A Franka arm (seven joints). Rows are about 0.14 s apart.
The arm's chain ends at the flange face. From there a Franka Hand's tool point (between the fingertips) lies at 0.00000 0.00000 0.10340 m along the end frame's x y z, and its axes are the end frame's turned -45 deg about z.
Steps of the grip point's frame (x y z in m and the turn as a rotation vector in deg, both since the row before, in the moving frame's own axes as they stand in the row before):
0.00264 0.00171 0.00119 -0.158 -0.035 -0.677
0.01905 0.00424 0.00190 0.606 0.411 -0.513
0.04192 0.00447 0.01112 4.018 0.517 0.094
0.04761 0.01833 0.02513 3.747 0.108 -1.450
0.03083 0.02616 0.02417 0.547 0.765 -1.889
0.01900 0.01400 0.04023 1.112 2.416 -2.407
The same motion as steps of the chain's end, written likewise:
0.00292 -0.00090 0.00119 -0.136 0.087 -0.677
0.01672 -0.00918 0.00191 0.719 -0.138 -0.513
0.03726 -0.02070 0.01138 3.207 -2.476 0.094
0.05133 -0.01585 0.02535 2.726 -2.573 -1.450
0.04005 -0.00162 0.02418 0.928 0.154 -1.889
0.02177 0.00100 0.04034 2.495 0.922 -2.407

